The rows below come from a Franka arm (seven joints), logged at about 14 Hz.
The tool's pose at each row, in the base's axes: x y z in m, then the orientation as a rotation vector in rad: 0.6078 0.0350 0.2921 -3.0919 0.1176 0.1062; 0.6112 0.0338 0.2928 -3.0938 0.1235 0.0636; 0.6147 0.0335 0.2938 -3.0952 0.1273 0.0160; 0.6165 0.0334 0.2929 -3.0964 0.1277 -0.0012; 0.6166 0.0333 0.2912 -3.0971 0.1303 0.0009; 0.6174 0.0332 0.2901 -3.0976 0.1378 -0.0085; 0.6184 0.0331 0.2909 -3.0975 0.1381 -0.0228; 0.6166 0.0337 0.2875 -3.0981 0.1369 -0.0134; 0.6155 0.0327 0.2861 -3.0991 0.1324 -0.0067
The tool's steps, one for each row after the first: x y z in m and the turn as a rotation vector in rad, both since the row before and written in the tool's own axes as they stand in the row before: 0.0034 0.0009 -0.0010 0.0002 0.0276 0.0032; 0.0035 0.0000 -0.0011 0.0003 0.0308 0.0017; 0.0018 0.0000 0.0009 -0.0007 0.0111 0.0000; 0.0001 0.0002 0.0017 -0.0009 -0.0013 0.0017; 0.0008 0.0001 0.0011 -0.0006 0.0062 0.0047; 0.0010 0.0000 -0.0008 0.0004 0.0092 0.0000; -0.0019 -0.0003 0.0034 -0.0008 -0.0061 -0.0007; -0.0010 0.0011 0.0013 -0.0010 -0.0043 -0.0028
